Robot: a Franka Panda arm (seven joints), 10 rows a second.
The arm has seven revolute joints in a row. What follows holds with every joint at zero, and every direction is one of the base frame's. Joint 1 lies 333.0 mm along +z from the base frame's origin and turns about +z. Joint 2 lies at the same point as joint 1 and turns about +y. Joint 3 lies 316.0 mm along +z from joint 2 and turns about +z. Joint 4 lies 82.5 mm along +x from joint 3 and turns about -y. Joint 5 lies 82.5 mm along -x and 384.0 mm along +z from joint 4 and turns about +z. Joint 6 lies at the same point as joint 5 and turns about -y. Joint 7 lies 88.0 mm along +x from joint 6 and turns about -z. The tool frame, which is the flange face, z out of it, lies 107.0 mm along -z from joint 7; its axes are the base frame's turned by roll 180.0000, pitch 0.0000 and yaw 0.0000 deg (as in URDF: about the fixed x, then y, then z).
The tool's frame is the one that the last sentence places.
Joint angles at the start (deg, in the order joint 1, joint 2, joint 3, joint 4, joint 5, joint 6, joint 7):
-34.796, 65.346, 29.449, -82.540, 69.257, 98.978, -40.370
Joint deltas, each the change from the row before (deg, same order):
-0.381, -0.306, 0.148, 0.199, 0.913, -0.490, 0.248
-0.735, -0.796, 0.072, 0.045, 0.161, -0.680, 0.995
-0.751, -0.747, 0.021, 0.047, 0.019, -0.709, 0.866
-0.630, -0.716, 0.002, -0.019, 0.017, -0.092, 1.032
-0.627, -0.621, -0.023, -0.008, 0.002, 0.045, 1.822
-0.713, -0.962, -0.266, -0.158, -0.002, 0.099, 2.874
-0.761, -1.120, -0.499, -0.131, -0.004, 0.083, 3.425
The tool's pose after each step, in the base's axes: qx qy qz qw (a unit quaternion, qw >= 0); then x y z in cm. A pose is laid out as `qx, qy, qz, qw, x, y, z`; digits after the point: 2 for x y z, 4 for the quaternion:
-0.6478, 0.1156, -0.0103, 0.7529, 67.48, -4.54, 11.41
-0.6451, 0.1178, -0.0110, 0.7549, 67.65, -5.45, 12.41
-0.6433, 0.1190, -0.0119, 0.7562, 67.75, -6.39, 13.32
-0.6438, 0.1242, -0.0125, 0.7549, 67.86, -7.26, 14.05
-0.6438, 0.1351, -0.0079, 0.7532, 67.93, -8.15, 14.66
-0.6443, 0.1529, 0.0019, 0.7493, 67.94, -9.33, 15.40
-0.6449, 0.1749, 0.0135, 0.7439, 67.89, -10.80, 16.21

